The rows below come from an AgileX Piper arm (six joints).
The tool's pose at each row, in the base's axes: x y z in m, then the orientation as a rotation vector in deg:
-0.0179, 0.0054, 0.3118, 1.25, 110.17, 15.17
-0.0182, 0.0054, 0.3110, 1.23, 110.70, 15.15
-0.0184, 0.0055, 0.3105, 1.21, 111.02, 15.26
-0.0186, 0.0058, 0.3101, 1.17, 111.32, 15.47
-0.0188, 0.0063, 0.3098, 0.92, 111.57, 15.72
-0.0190, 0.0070, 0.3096, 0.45, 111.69, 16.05
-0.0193, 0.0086, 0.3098, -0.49, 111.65, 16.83
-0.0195, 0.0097, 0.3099, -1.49, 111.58, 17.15
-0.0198, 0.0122, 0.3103, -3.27, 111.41, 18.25
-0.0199, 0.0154, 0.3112, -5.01, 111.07, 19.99
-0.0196, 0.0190, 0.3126, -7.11, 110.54, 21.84
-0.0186, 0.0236, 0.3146, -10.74, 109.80, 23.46
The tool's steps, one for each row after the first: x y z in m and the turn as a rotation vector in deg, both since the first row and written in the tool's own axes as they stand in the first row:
0.0008, -0.0001, 0.0000, 0.06, 0.53, 0.01
0.0014, -0.0001, 0.0000, 0.00, 0.85, 0.07
0.0019, 0.0001, 0.0000, -0.13, 1.17, 0.16
0.0023, 0.0006, 0.0000, -0.40, 1.46, 0.13
0.0027, 0.0013, 0.0000, -0.84, 1.65, -0.03
0.0028, 0.0029, -0.0001, -1.83, 1.76, -0.30
0.0029, 0.0040, -0.0001, -2.53, 1.82, -0.84
0.0030, 0.0065, -0.0001, -4.16, 1.94, -1.54
0.0027, 0.0099, 0.0001, -6.23, 1.97, -1.91
0.0018, 0.0136, 0.0005, -8.57, 1.90, -2.48
0.0003, 0.0184, 0.0016, -11.51, 1.85, -4.22

